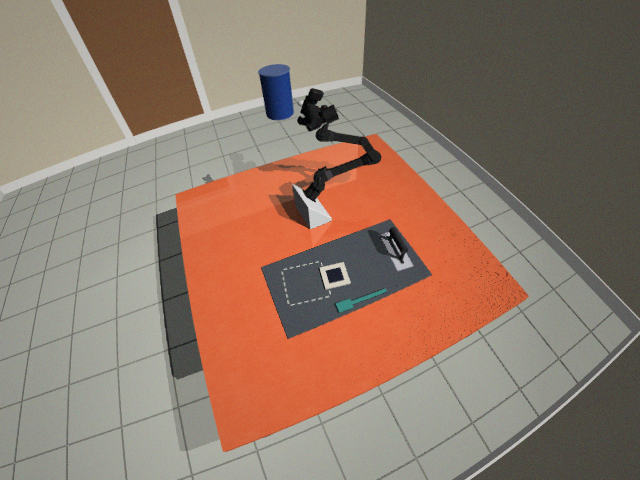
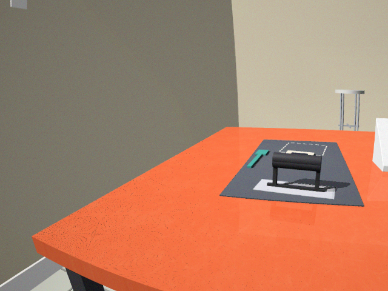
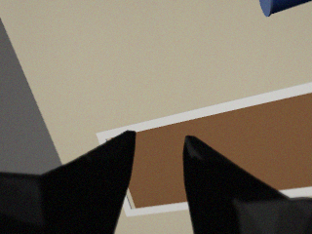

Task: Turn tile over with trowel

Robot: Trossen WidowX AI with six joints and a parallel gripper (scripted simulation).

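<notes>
The trowel lies 680 mm ahead of my gripper tip, 140 mm to the left of it and 370 mm below it. The rest, counted from my gripper tip: dark grey mat (720 mm ahead, 110 mm to the right, 430 mm below); tile (720 mm ahead, 160 mm to the right, 410 mm below); teal flat tool (860 mm ahead, 120 mm to the right, 410 mm below).
</notes>
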